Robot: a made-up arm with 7 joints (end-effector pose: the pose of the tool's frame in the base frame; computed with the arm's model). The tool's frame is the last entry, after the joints. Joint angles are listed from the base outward.
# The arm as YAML. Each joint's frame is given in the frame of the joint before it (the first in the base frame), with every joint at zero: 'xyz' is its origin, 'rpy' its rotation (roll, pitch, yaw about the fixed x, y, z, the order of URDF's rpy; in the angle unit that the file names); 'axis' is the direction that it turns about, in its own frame. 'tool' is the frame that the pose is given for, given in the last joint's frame.
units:
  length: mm
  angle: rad
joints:
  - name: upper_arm
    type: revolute
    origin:
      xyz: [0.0, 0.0, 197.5]
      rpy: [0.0, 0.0, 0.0]
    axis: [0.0, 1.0, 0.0]
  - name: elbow
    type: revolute
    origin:
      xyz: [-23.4, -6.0, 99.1]
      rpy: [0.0, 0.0, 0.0]
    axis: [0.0, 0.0, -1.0]
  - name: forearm
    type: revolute
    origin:
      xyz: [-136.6, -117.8, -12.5]
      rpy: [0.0, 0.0, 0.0]
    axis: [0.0, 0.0, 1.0]
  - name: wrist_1
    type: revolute
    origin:
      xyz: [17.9, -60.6, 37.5]
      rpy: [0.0, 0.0, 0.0]
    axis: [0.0, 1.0, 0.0]
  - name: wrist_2
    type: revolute
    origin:
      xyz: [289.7, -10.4, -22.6]
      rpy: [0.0, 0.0, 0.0]
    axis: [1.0, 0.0, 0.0]
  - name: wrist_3
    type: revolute
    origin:
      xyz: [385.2, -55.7, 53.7]
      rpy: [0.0, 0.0, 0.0]
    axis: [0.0, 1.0, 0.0]
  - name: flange
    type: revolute
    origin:
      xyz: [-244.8, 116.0, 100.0]
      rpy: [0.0, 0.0, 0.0]
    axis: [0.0, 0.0, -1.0]
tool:
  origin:
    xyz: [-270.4, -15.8, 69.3]
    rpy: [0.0, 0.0, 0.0]
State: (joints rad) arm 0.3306 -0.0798 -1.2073 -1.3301 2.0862 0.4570 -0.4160
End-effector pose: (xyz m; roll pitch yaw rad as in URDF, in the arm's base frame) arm -0.2213 -0.6417 0.6550 0.2388 -1.0775 0.9017
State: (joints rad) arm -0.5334 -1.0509 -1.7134 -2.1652 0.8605 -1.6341 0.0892
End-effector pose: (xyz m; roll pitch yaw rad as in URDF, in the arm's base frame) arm -0.2205 0.1109 0.9104 -2.3090 0.8595 -2.5467
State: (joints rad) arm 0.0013 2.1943 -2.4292 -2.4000 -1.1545 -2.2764 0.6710
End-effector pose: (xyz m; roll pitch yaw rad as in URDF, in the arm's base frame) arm 0.3510 -0.1398 1.1792 2.7960 1.2221 -2.5241
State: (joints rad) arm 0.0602 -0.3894 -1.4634 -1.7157 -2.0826 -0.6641 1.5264
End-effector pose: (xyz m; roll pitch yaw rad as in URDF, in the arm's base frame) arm -0.1285 -0.5181 0.7286 2.2213 0.0919 1.5319
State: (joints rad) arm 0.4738 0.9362 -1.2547 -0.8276 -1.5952 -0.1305 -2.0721
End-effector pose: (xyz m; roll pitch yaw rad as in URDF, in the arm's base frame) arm 0.0624 -0.2822 0.8699 -2.3515 0.8076 -2.8280
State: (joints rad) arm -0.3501 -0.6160 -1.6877 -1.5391 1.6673 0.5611 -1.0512
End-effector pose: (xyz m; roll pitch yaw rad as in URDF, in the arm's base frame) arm -0.5012 -0.6337 0.6233 -1.2921 -0.3378 2.0081
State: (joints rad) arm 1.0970 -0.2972 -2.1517 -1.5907 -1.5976 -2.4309 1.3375
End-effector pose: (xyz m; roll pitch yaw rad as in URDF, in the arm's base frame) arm 0.5789 -0.3794 1.1278 -1.1633 0.5008 1.5393
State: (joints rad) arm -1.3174 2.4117 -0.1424 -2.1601 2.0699 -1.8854 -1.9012
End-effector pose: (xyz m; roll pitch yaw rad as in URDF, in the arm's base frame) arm -0.5785 0.1624 0.5873 2.0462 -0.5089 0.8109
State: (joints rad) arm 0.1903 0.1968 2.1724 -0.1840 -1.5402 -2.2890 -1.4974
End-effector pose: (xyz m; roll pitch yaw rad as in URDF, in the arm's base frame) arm -0.0691 0.6610 0.6502 -2.9711 1.2359 2.8642
